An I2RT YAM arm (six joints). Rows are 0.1 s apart.
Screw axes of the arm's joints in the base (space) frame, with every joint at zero. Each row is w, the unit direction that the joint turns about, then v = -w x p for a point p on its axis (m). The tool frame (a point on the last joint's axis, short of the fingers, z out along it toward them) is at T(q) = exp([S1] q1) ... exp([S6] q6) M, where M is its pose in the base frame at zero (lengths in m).
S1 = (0, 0, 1, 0, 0, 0)
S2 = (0, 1, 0, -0.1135, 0, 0.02)
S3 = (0, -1, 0, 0.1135, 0, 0.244)
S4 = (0, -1, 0, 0.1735, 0, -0.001)
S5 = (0, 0, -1, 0, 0.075, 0)
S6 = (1, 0, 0, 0, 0.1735, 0)
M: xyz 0.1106 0 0.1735 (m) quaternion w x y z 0.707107 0 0.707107 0
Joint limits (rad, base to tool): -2.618..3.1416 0..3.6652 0..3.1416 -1.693..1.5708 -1.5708..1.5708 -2.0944..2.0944
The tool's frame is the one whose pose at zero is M.
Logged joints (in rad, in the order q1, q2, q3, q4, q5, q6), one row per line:
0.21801, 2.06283, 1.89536, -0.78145, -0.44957, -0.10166
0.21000, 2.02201, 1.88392, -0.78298, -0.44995, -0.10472
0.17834, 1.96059, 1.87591, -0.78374, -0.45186, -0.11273
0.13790, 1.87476, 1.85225, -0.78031, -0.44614, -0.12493
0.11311, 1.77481, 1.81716, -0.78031, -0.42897, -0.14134
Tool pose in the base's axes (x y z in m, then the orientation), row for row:
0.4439, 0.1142, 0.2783, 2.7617, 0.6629, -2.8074
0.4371, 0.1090, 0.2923, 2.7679, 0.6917, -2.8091
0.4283, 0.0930, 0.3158, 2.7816, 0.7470, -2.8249
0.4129, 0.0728, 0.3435, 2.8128, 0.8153, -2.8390
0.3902, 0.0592, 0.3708, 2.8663, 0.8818, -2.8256
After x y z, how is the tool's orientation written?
As angles about the fixed x, y, z axes (roll, pitch, yaw), in radians.
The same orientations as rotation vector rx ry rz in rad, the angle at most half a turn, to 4 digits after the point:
-0.5750, 2.4210, 0.6128
-0.5710, 2.3928, 0.6039
-0.5470, 2.3410, 0.5791
-0.5163, 2.2785, 0.5338
-0.5033, 2.2168, 0.4787

